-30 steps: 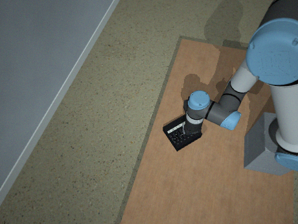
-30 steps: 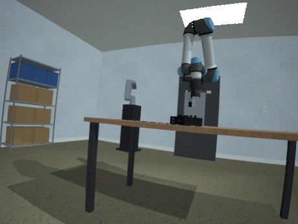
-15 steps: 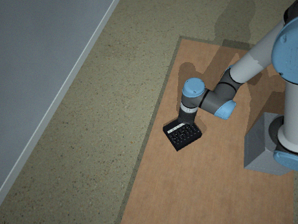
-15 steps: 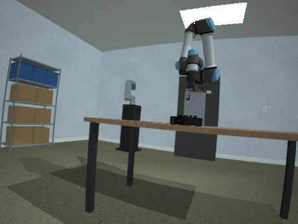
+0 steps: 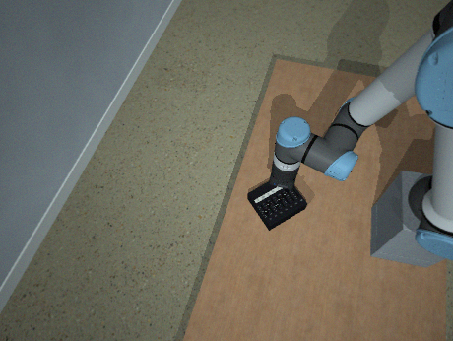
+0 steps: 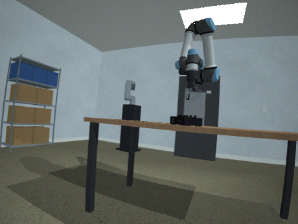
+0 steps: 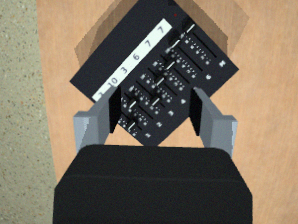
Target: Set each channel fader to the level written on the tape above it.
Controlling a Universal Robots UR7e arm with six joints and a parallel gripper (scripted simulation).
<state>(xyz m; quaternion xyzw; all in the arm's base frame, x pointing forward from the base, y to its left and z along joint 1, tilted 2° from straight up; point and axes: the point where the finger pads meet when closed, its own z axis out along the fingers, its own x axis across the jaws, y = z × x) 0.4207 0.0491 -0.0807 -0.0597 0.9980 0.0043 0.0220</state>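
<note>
Right now the channel 3 cap is 130 mm below my hand and 30 mm to the left of it. Also, from my hand: channel 5 cap (130 mm below, 10 mm to the right, 10 mm behind); channel 4 cap (130 mm below, 10 mm to the left, 10 mm behind); channel 6 cap (130 mm below, 40 mm to the right, 20 mm behind).
</note>
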